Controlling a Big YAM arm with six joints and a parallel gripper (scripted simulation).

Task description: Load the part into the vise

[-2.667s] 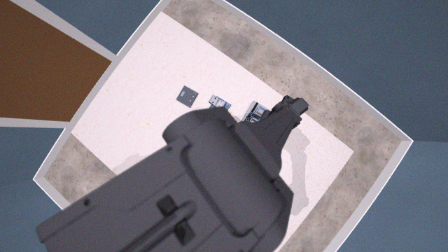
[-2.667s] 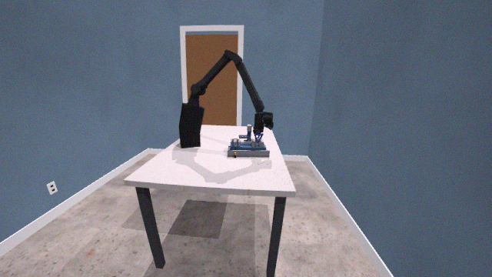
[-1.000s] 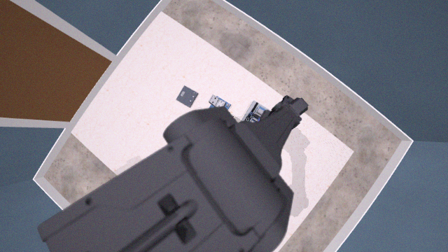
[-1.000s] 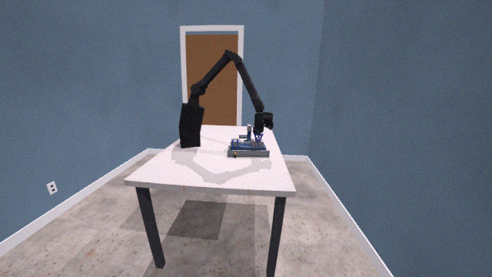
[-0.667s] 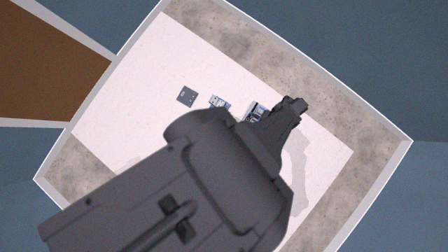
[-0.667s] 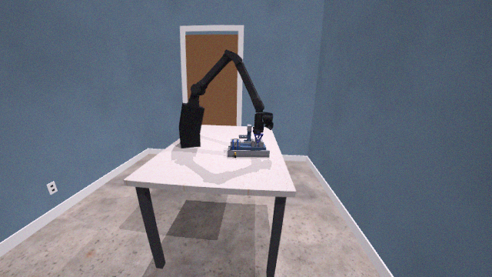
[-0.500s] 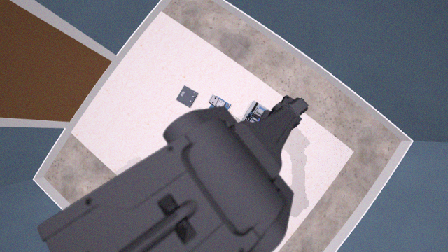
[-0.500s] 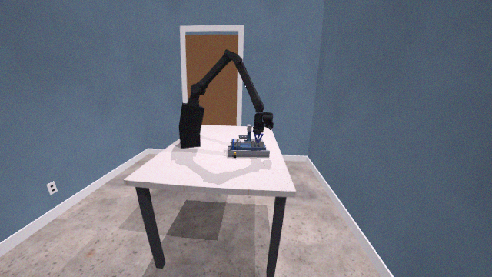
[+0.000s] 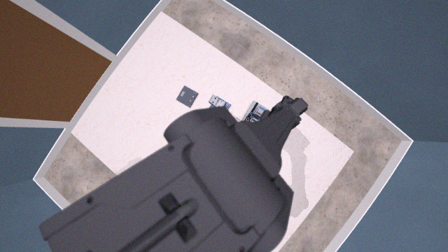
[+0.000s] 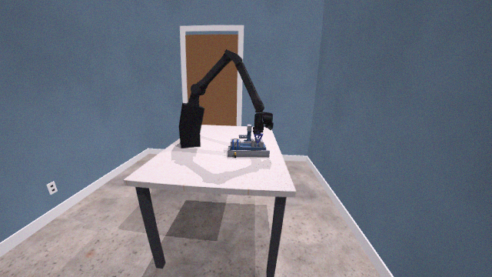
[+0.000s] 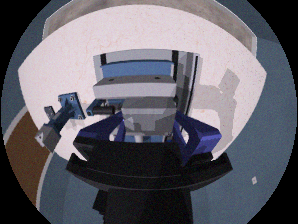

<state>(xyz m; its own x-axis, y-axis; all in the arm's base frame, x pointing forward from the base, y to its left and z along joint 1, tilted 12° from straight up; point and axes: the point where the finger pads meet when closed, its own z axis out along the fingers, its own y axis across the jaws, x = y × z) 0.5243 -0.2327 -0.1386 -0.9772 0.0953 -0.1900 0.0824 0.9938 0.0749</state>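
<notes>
The part is 10 mm below my hand. Also, from my hand: dark square plate 430 mm to the left, 100 mm below, 40 mm behind.
</notes>
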